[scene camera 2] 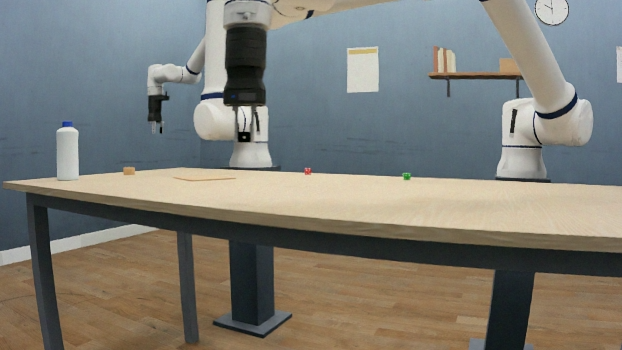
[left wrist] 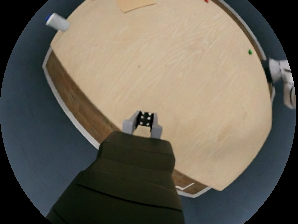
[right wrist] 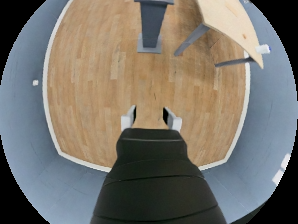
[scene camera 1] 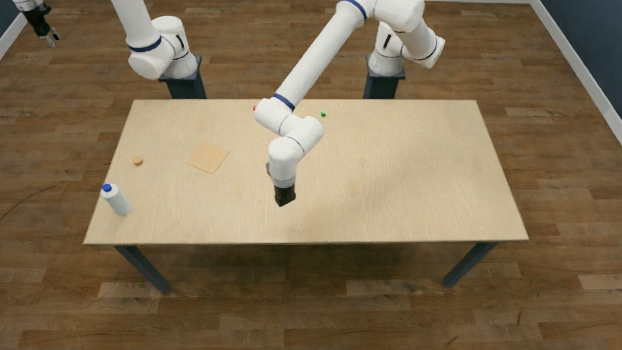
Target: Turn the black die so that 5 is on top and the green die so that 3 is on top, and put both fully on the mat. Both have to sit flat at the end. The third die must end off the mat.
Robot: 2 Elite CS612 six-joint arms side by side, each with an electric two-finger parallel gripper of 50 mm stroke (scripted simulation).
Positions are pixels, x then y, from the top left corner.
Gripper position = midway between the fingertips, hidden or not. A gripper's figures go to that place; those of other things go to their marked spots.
My left gripper (scene camera 2: 243,142) is 0.76 m from the lens. A white bottle (scene camera 2: 67,137): 1.24 m from the lens.
